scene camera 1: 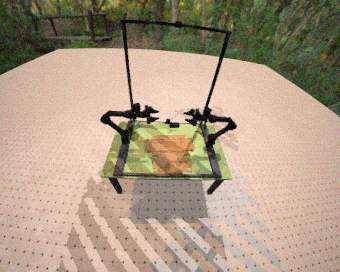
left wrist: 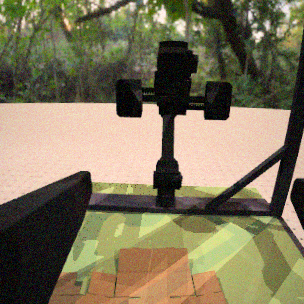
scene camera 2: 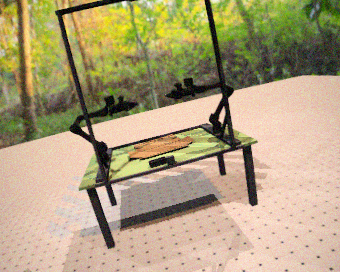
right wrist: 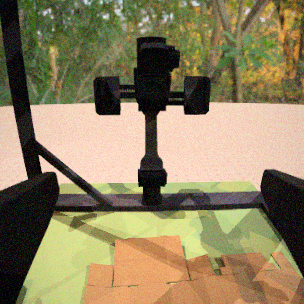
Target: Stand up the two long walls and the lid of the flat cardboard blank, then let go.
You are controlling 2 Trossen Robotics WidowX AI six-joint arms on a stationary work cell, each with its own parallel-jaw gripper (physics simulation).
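Seen in the pictures: left gripper, between the fingertips: (scene camera 1: 184, 116) (left wrist: 192, 184) (scene camera 2: 137, 103) (right wrist: 152, 101); right gripper, between the fingertips: (scene camera 1: 159, 115) (left wrist: 174, 105) (scene camera 2: 165, 96) (right wrist: 160, 180); left arm's base, origin of its link: (scene camera 1: 209, 144) (right wrist: 151, 199); right arm's base, origin of its link: (scene camera 1: 125, 141) (left wrist: 165, 201) (scene camera 2: 217, 132).
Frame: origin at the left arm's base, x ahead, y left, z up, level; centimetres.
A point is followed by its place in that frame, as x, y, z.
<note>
The cardboard blank (scene camera 1: 171, 150) {42.6, 7.6, -2.1} (scene camera 2: 160, 146) {44.7, 7.9, -1.7} (left wrist: 152, 267) {64.8, 2.7, -1.0} (right wrist: 147, 260) {25.6, -1.2, -0.6} lies on the green camouflage table (scene camera 1: 111, 167) {99.0, 30.5, -1.9} (scene camera 2: 90, 181) {-8.1, -29.4, -1.9}. Its panels look flat; none visibly stands upright, and narrow slits separate the flaps at its ends. Its near part is cut off in both wrist views. My left gripper (scene camera 1: 188, 116) {35.0, 0.0, 37.3} (scene camera 2: 135, 105) {35.0, 0.0, 37.3} (right wrist: 152, 101) {35.0, 0.0, 37.3} is open and empty, high above the table to one side of the blank. My right gripper (scene camera 1: 157, 115) {56.5, 0.0, 37.2} (scene camera 2: 167, 95) {56.5, 0.0, 37.2} (left wrist: 174, 105) {56.5, 0.0, 37.2} is open and empty, high on the opposite side, facing the left one. Neither touches the cardboard.
Tall black posts (scene camera 1: 127, 60) {87.7, -34.3, 71.2} (scene camera 2: 216, 50) {87.6, -37.7, 61.2} of an overhead frame rise beside the arms. Dark rails run along the table's edges. A small black box (scene camera 1: 173, 124) {39.3, -29.6, 1.5} (scene camera 2: 161, 161) {40.1, -32.8, 0.3} sits at the table's edge, at the back in scene camera 1.
</note>
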